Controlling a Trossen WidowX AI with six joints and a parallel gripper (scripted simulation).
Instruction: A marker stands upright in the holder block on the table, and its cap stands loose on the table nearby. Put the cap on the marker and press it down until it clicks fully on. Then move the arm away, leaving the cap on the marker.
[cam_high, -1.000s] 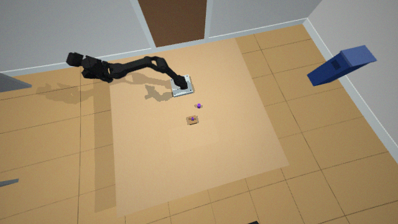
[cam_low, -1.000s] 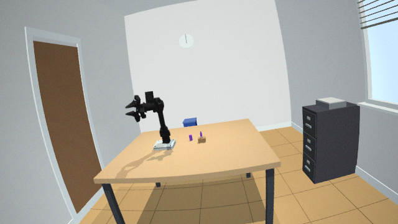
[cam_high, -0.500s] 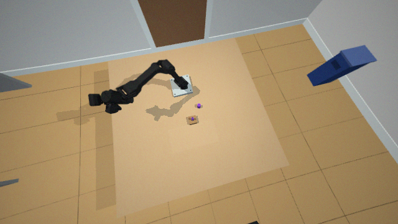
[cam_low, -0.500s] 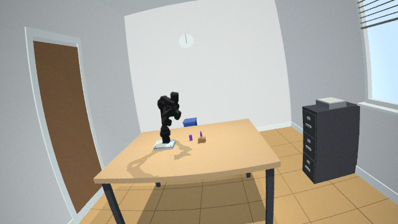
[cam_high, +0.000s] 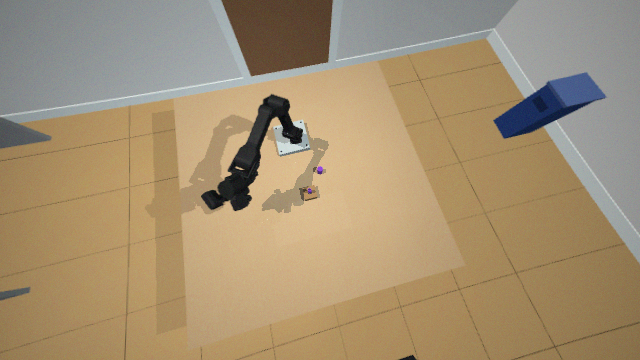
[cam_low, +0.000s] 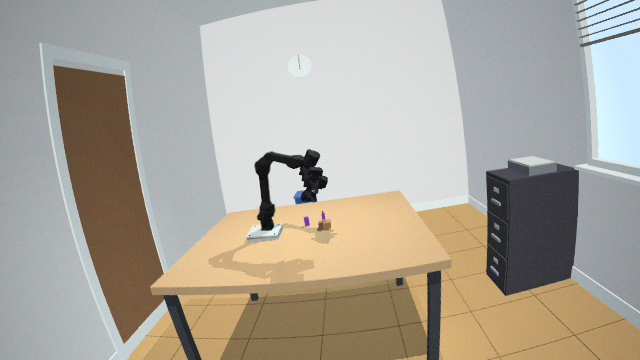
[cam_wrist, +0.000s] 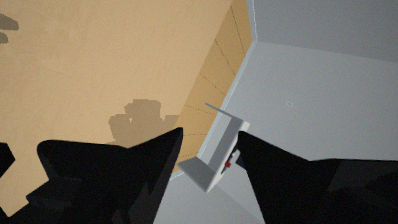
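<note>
My gripper tip is 16 cm past the purple cap, 44 cm to the right of it and 23 cm above it. Also, from my gripper tip: holder block (5 cm behind, 37 cm to the left, 24 cm below).
</note>
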